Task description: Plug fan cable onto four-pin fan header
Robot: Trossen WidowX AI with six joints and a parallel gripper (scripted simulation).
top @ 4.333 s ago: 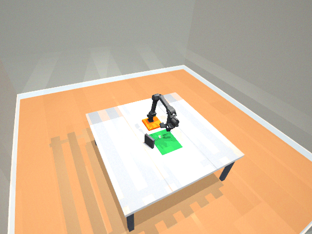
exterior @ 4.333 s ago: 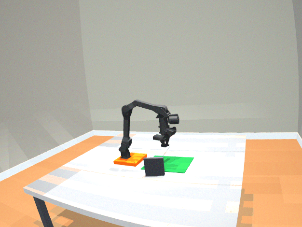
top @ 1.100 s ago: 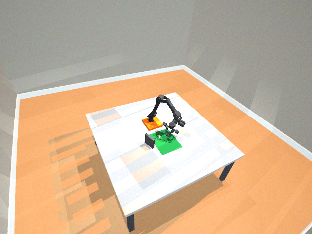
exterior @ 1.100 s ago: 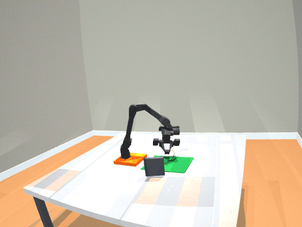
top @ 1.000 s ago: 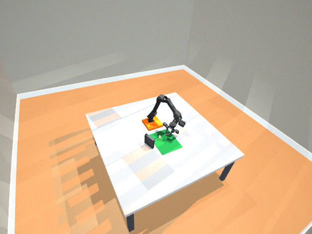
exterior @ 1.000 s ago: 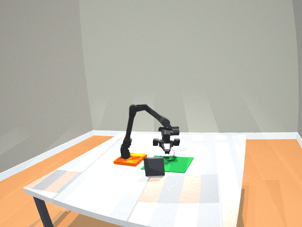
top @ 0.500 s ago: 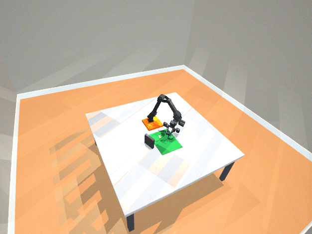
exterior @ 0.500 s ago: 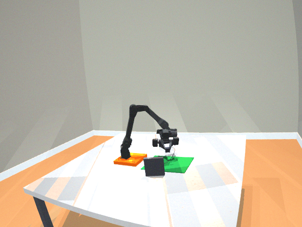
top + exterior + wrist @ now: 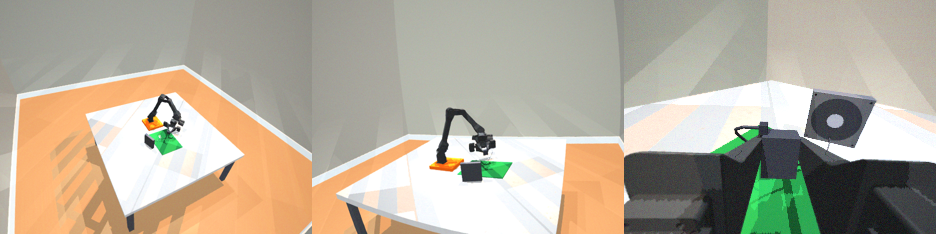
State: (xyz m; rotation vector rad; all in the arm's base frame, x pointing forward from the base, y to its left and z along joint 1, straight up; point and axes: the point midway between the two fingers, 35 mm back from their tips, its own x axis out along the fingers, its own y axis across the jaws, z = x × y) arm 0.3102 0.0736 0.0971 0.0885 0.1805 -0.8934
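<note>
Right now the green board is 13 cm below my gripper tip and 3 cm to the right of it. Also, from my gripper tip: pale header 11 cm below, 7 cm behind, 6 cm to the right; then dark grey fan 20 cm to the right, 5 cm below, 1 cm behind; then fan plug 1 cm to the left, 1 cm below.
</note>
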